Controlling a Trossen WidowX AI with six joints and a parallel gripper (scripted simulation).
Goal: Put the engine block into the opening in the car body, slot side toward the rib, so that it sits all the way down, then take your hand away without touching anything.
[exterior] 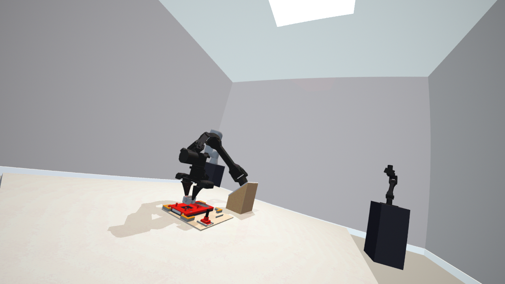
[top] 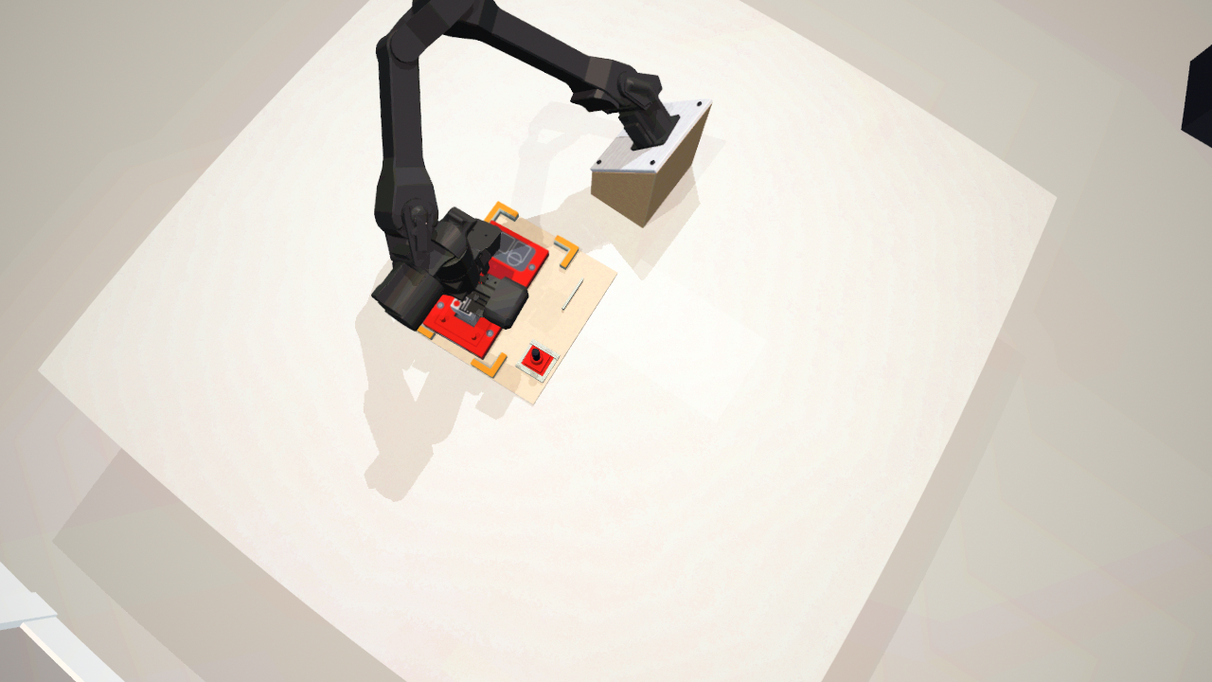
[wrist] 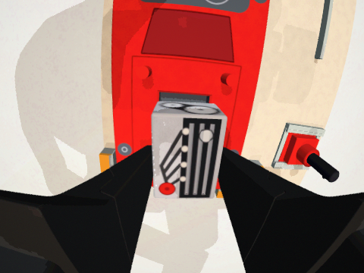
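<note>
Now: gripper tip 10 mm above the engine block.
</note>
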